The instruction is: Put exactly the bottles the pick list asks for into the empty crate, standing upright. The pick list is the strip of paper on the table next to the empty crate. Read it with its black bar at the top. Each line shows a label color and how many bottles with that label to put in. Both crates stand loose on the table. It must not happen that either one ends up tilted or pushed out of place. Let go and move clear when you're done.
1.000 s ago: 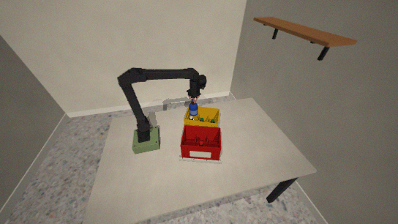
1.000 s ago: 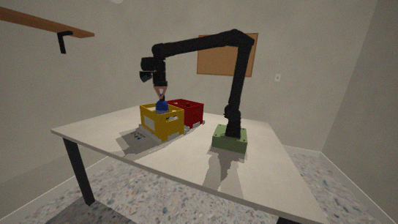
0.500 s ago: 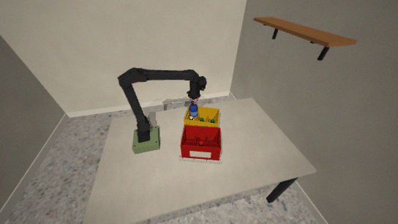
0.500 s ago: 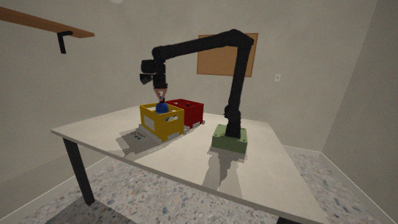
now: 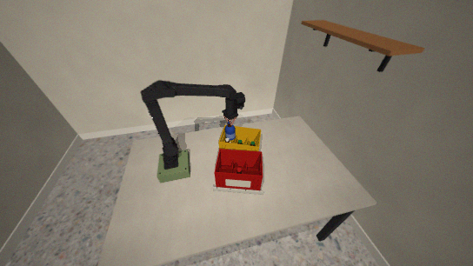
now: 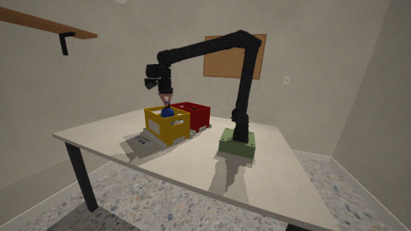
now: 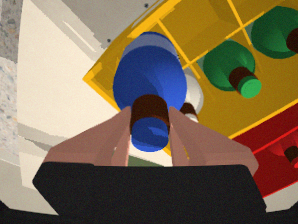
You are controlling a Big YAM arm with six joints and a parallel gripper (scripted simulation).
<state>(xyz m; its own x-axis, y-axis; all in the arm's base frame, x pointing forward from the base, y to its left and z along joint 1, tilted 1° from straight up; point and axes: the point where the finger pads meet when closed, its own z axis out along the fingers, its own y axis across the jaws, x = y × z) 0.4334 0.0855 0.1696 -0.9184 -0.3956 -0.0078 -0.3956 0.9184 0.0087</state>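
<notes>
The blue-label bottle is 6 cm below my hand. Also, from my hand: white-labelled bottle 15 cm below, 8 cm to the right, 4 cm behind; then green-labelled bottle 15 cm below, 12 cm to the right, 4 cm ahead; then yellow crate 15 cm below, 8 cm to the right, 6 cm ahead.
</notes>
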